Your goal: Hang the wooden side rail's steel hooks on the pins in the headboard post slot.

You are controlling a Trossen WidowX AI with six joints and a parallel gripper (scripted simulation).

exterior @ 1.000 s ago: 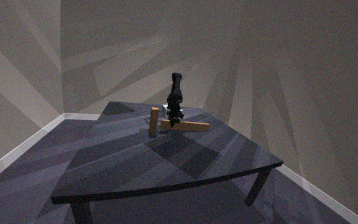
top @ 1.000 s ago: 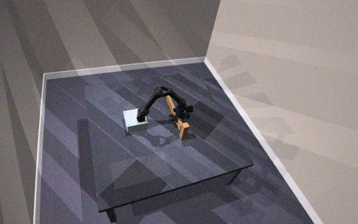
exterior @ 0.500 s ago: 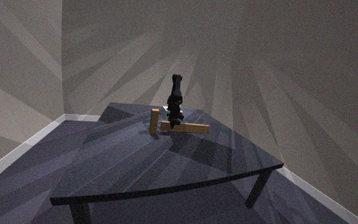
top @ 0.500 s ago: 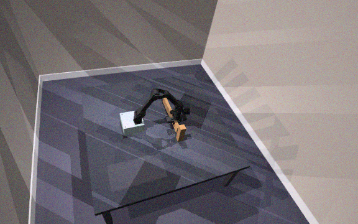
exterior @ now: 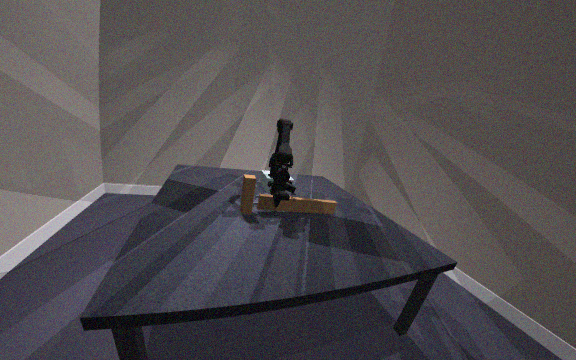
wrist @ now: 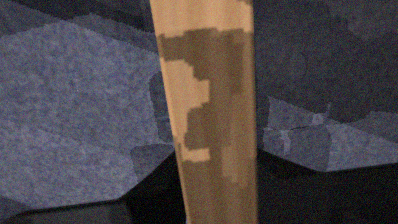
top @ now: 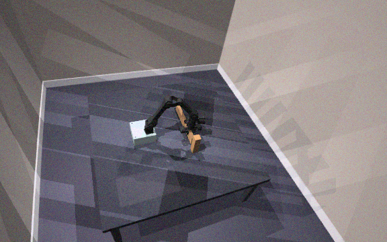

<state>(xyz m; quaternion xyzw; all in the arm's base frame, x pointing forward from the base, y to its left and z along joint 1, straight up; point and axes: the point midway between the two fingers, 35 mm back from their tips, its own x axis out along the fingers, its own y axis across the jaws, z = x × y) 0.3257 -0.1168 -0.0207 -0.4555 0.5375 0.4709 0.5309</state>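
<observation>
My gripper tip is 2 cm past the headboard post, 14 cm to the left of it and 4 cm below it.
</observation>
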